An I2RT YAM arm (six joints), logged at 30 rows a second.
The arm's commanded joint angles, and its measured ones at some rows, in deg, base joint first. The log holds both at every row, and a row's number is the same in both.
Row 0, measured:
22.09 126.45 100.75 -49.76 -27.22 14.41
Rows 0 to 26, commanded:
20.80 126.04 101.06 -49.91 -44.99 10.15
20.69 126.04 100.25 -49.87 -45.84 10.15
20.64 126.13 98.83 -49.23 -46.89 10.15
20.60 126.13 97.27 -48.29 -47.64 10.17
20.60 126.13 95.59 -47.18 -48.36 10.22
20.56 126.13 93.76 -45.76 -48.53 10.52
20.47 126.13 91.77 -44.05 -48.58 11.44
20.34 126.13 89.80 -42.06 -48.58 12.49
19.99 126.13 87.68 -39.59 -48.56 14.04
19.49 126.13 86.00 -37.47 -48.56 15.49
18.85 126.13 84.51 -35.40 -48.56 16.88
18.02 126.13 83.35 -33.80 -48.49 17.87
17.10 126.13 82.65 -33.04 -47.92 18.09
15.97 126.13 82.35 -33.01 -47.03 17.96
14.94 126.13 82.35 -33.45 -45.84 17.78
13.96 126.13 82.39 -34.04 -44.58 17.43
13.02 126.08 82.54 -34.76 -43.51 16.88
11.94 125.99 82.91 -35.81 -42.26 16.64
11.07 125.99 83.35 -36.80 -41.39 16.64
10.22 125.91 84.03 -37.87 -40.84 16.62
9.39 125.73 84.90 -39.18 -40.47 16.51
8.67 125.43 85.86 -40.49 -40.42 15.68
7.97 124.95 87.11 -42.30 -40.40 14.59
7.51 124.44 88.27 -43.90 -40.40 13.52
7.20 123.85 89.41 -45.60 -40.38 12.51
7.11 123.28 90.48 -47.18 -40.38 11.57
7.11 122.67 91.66 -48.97 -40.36 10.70
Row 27, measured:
6.92 126.04 88.82 -47.70 -41.17 13.56
